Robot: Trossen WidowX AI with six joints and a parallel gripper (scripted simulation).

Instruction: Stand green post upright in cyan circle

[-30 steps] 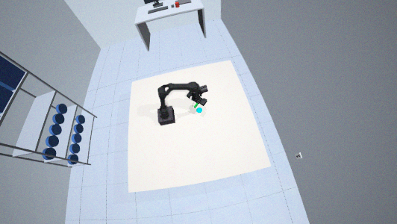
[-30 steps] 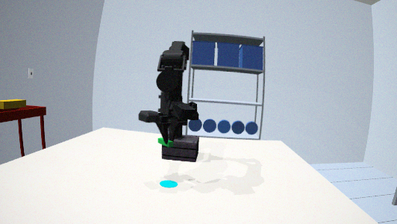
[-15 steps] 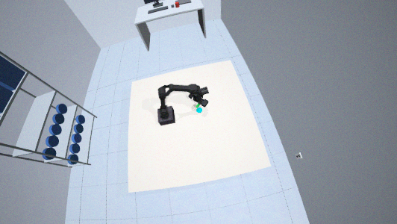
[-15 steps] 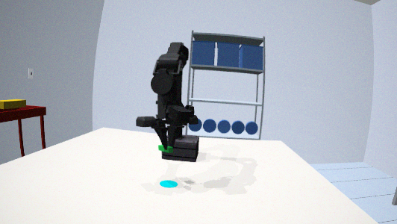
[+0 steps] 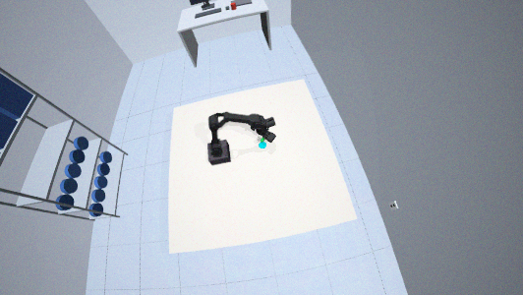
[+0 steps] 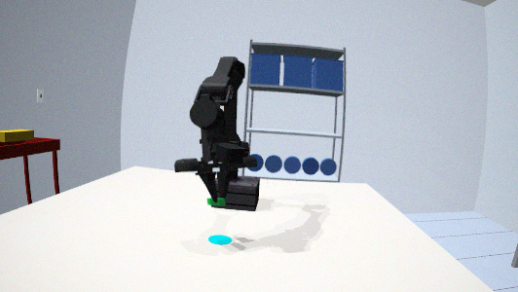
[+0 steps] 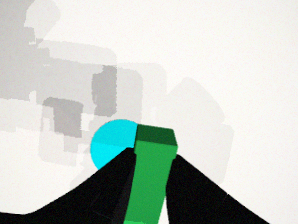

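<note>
Right now my gripper tip is 30 mm past the cyan circle, 10 mm to the left of it and 120 mm above it. The rest, counted from my gripper tip: green post 10 mm behind, 10 mm to the right, 10 mm below.
</note>
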